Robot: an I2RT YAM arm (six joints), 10 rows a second.
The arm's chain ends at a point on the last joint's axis. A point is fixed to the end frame.
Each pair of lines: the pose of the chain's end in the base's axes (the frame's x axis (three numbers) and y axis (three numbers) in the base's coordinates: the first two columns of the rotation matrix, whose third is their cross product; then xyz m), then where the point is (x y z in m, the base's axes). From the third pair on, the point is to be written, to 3 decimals.
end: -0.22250 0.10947 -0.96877 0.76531 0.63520 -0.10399 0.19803 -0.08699 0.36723
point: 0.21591 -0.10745 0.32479
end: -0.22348 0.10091 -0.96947 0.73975 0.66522 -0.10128 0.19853 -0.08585 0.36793
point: 0.21735 -0.10557 0.32554
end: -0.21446 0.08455 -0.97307 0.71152 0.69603 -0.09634 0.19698 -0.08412 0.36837
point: 0.217 -0.103 0.326
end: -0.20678 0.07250 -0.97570 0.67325 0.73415 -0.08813 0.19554 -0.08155 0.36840
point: 0.217 -0.100 0.327
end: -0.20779 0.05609 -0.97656 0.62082 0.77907 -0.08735 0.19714 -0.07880 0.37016
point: 0.220 -0.095 0.329
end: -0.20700 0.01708 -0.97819 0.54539 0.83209 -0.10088 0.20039 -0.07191 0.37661
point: 0.225 -0.087 0.335
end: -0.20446 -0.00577 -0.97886 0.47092 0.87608 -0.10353 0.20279 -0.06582 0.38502
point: 0.229 -0.079 0.344
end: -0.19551 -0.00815 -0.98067 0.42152 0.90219 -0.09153 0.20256 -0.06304 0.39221
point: 0.230 -0.074 0.351
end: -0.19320 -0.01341 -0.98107 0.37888 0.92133 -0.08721 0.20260 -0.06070 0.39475
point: 0.230 -0.070 0.354
